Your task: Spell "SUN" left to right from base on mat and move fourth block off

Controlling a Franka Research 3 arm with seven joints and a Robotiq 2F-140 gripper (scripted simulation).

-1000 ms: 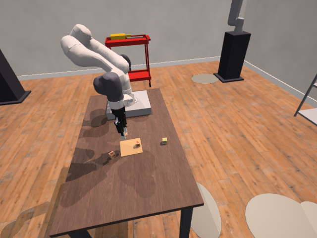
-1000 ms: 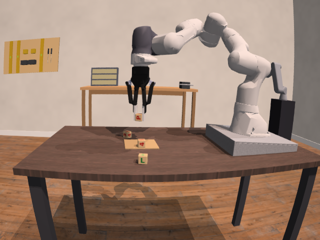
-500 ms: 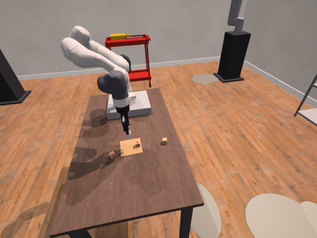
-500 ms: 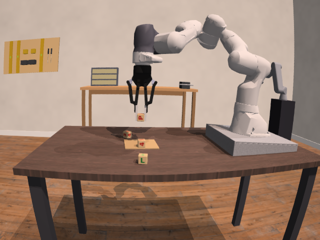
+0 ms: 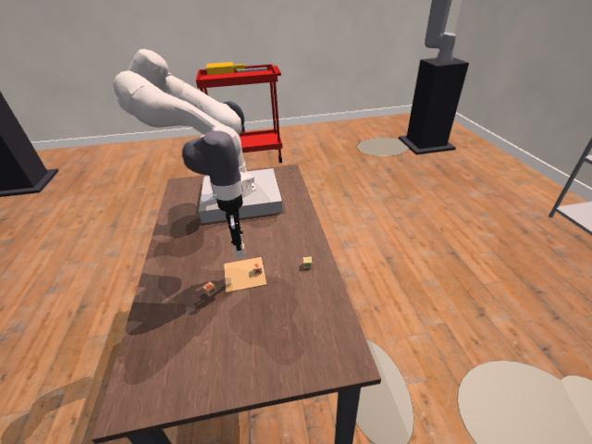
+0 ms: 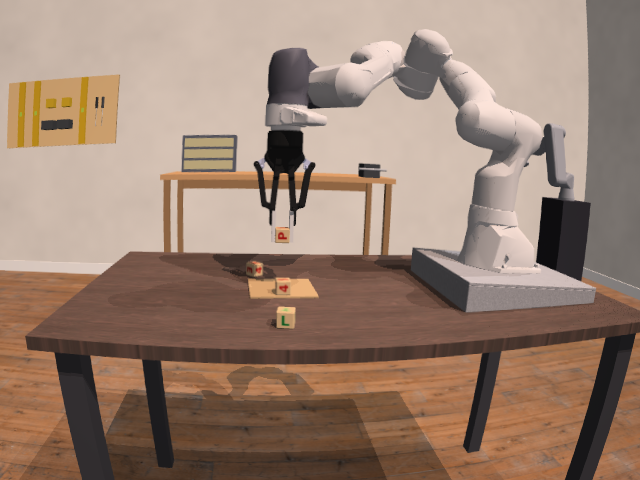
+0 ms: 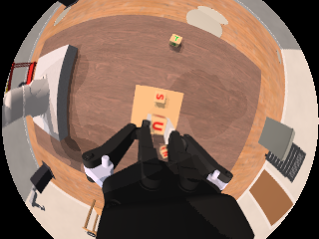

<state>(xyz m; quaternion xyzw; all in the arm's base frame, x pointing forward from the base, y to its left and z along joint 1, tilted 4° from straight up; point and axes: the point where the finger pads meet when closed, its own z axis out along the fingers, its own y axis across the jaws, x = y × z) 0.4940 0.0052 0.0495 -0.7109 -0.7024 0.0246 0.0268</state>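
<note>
The mat is 14 cm below my hand. Round my hand: S block (12 cm below, 5 cm to the left); N block (12 cm to the right, 12 cm below, 6 cm ahead); U block (2 cm below).
</note>
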